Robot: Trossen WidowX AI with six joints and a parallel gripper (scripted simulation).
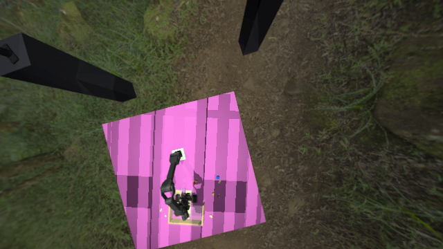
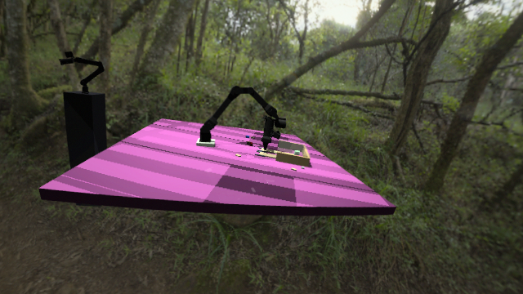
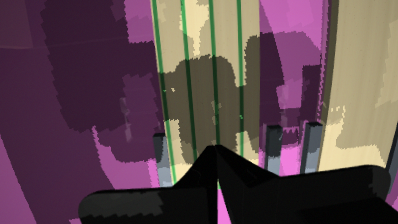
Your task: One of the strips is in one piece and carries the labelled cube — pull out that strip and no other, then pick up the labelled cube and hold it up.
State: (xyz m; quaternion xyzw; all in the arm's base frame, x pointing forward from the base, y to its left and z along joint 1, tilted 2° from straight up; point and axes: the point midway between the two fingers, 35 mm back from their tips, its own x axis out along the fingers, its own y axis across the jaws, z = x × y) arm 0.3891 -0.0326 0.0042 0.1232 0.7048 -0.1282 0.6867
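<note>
The green-striped strip lies 90 mm ahead of my gripper tip and 30 mm to the right of it. Also, from my gripper tip: blue thing (60 mm behind, 310 mm to the left).
</note>
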